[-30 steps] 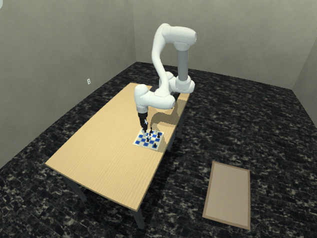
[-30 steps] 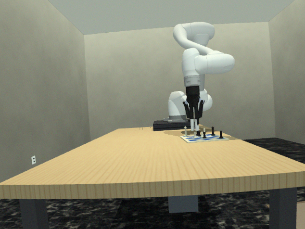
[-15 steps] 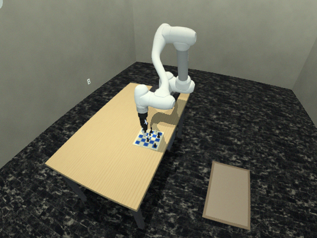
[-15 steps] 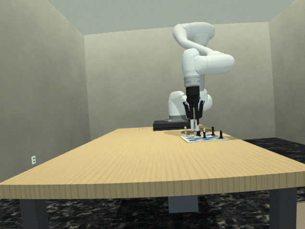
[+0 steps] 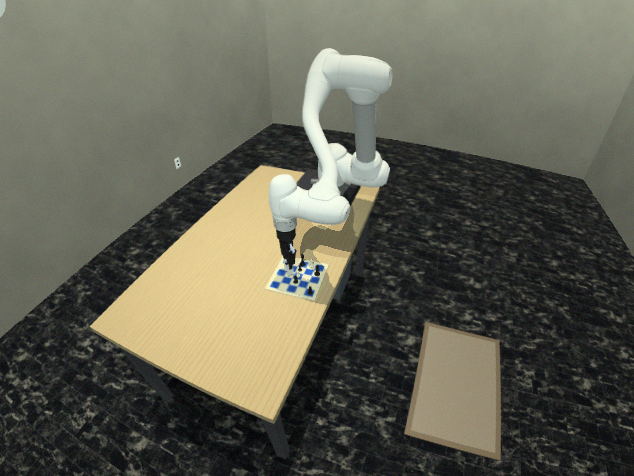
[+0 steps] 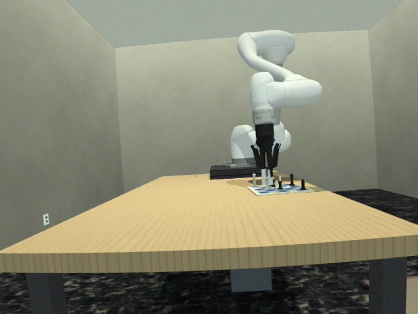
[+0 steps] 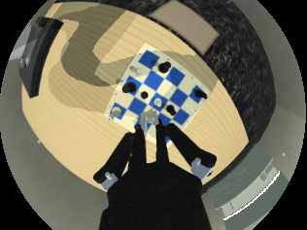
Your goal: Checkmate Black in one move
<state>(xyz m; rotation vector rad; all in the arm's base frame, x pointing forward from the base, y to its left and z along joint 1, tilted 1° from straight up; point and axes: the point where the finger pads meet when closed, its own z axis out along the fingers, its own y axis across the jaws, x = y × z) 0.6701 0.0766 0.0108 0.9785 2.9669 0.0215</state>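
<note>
The black piece lies 8 cm behind my hand, 3 cm to the left of it and 2 cm below it. Also, from my hand: chessboard 5 cm below, 4 cm to the left, 1 cm behind.
</note>
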